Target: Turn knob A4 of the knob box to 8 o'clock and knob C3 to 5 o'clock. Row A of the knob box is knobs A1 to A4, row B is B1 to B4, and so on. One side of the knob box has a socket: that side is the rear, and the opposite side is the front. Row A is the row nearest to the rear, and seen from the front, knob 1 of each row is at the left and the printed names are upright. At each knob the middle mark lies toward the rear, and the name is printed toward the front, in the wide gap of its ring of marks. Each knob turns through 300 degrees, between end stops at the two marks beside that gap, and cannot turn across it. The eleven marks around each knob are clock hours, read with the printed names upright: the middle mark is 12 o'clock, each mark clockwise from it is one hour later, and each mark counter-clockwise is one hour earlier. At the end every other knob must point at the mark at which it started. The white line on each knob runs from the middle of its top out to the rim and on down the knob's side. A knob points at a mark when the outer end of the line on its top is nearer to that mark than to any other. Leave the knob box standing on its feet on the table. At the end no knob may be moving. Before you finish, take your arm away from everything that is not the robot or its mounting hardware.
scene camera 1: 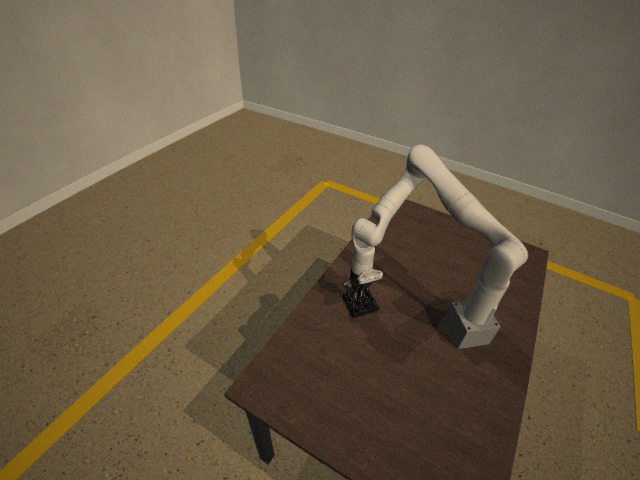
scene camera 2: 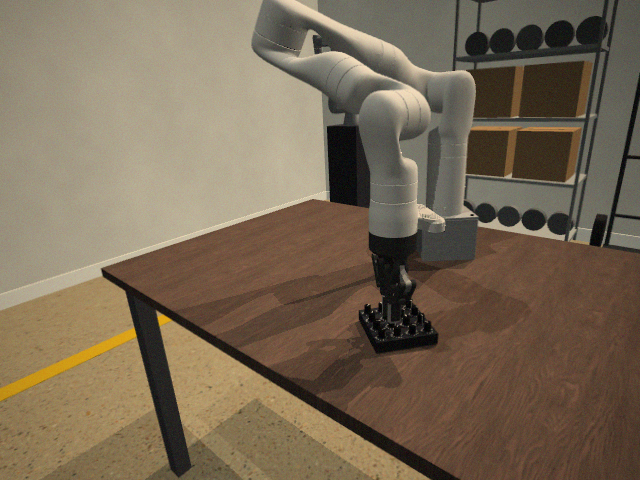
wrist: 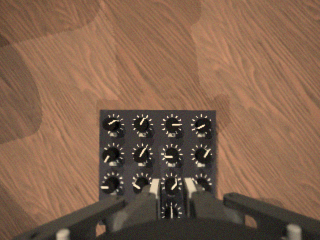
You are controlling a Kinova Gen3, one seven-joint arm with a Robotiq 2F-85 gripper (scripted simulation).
Path:
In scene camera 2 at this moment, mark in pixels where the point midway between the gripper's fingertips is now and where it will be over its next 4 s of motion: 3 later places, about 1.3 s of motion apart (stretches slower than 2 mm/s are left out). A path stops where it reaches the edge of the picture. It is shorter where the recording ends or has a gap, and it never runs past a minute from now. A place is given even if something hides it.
My gripper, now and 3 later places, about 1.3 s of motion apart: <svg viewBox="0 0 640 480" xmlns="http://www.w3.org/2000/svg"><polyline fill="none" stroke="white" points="391,318 393,306 392,299 392,293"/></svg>

